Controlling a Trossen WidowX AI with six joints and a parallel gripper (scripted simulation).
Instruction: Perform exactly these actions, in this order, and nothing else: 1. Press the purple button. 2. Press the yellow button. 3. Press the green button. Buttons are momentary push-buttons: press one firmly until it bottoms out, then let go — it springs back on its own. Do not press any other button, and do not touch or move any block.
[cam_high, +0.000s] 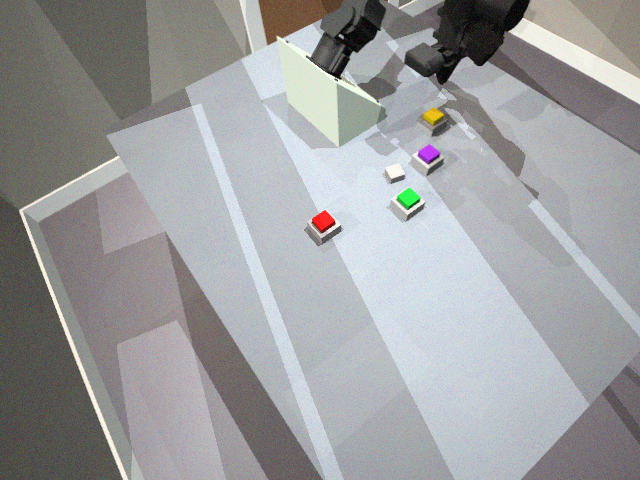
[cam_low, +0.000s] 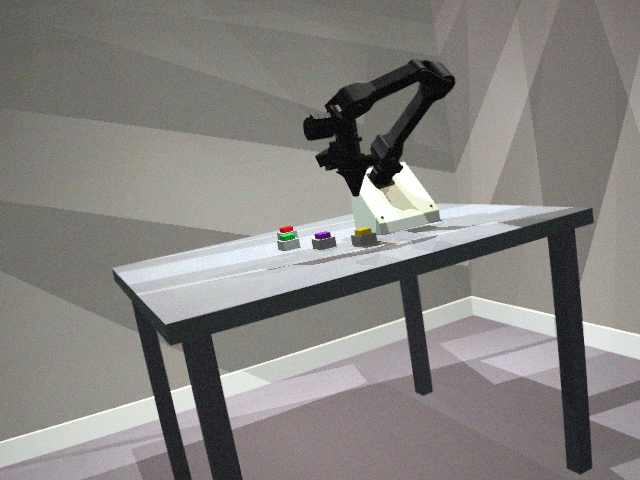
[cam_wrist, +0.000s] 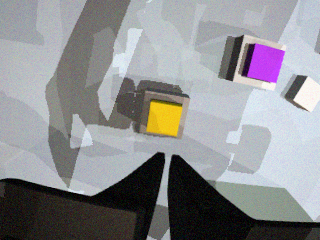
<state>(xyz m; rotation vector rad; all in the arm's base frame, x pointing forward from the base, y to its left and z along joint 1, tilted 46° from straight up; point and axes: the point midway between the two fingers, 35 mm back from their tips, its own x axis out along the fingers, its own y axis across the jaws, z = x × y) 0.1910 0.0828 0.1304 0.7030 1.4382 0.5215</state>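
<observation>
Now: gripper tip 21 cm to the left of the green button, 11 cm short of it and 9 cm above it. The rest, counted from my gripper tip: purple button: 9 cm to the right, 9 cm below, 6 cm ahead; yellow button: 9 cm below; small block: 17 cm to the right, 11 cm below, 4 cm ahead.
</observation>
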